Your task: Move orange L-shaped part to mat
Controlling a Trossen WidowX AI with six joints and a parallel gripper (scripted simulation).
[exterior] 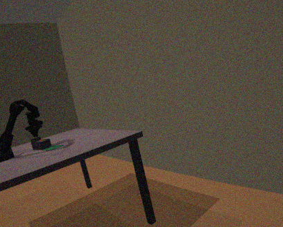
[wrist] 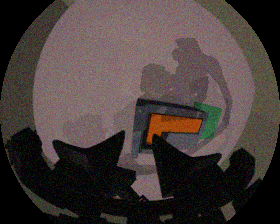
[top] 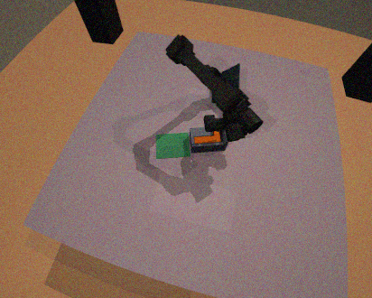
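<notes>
The orange L-shaped part lies 6 cm to the right of my gripper tip, 5 cm below it and 1 cm ahead of it. Also, from my gripper tip: green mat: 21 cm to the right, 11 cm below, 7 cm ahead.
</notes>
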